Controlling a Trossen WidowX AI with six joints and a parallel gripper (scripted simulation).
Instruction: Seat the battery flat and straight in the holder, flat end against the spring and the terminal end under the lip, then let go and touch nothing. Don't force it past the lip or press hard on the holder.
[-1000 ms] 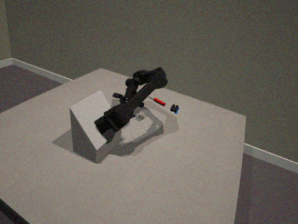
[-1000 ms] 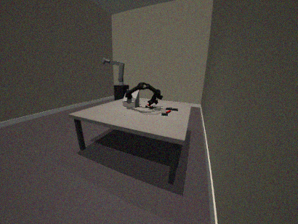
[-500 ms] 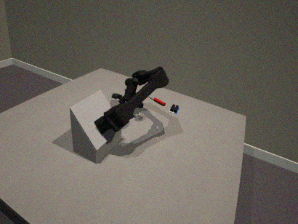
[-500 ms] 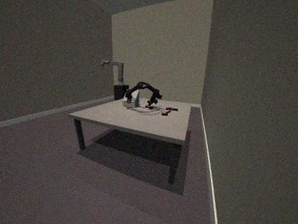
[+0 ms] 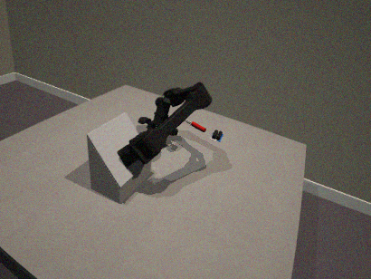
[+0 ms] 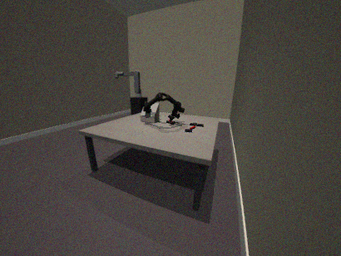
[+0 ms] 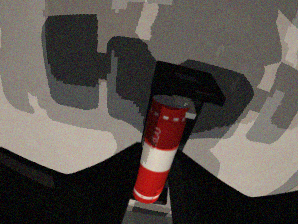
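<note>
Now: gripper tip 1 cm below the battery. The rest, counted from my gripper tip: dark piece: 28 cm ahead, 13 cm to the left, 1 cm below; red tool: 32 cm ahead, 7 cm to the right, 1 cm below.
</note>
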